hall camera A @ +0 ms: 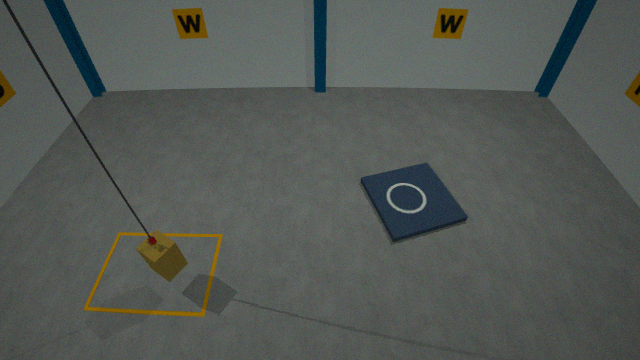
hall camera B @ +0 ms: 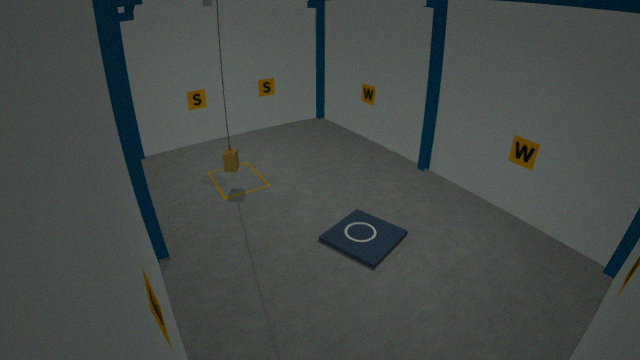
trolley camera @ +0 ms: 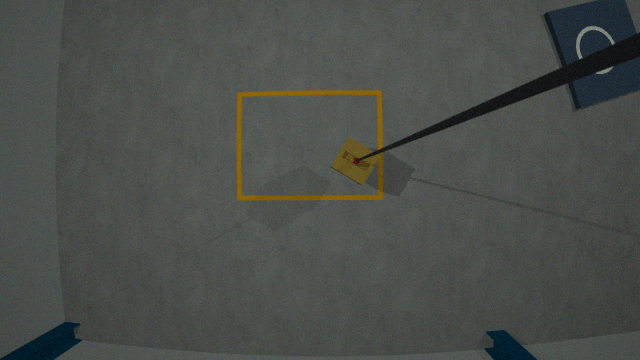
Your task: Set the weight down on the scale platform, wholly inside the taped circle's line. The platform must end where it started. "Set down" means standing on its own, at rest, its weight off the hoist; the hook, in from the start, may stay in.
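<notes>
The weight (hall camera A: 169, 263) (hall camera B: 231, 162) (trolley camera: 348, 170) is a yellow block. It hangs from my red hook (hall camera A: 152, 240) (hall camera B: 229, 148) (trolley camera: 356, 161), which is in at its top. Its shadow lies apart from it, so it is off the floor. In the trolley view it shows over the right part of the orange rectangle. The scale platform (hall camera A: 435, 215) (hall camera B: 385, 240) (trolley camera: 600, 92) is a flat dark blue slab on the floor, well apart from the weight. The white taped circle (hall camera A: 388, 197) (hall camera B: 360, 241) (trolley camera: 578, 46) is on its top; the chain hides part of it in the trolley view.
An orange rectangle line (hall camera A: 145, 312) (hall camera B: 247, 192) (trolley camera: 310, 198) is marked on the floor below the weight. Blue columns (hall camera A: 320, 45) (hall camera B: 433, 90) stand along the walls, which carry orange signs with letters. The chain (hall camera A: 85, 135) (hall camera B: 222, 75) (trolley camera: 480, 105) runs up from the hook.
</notes>
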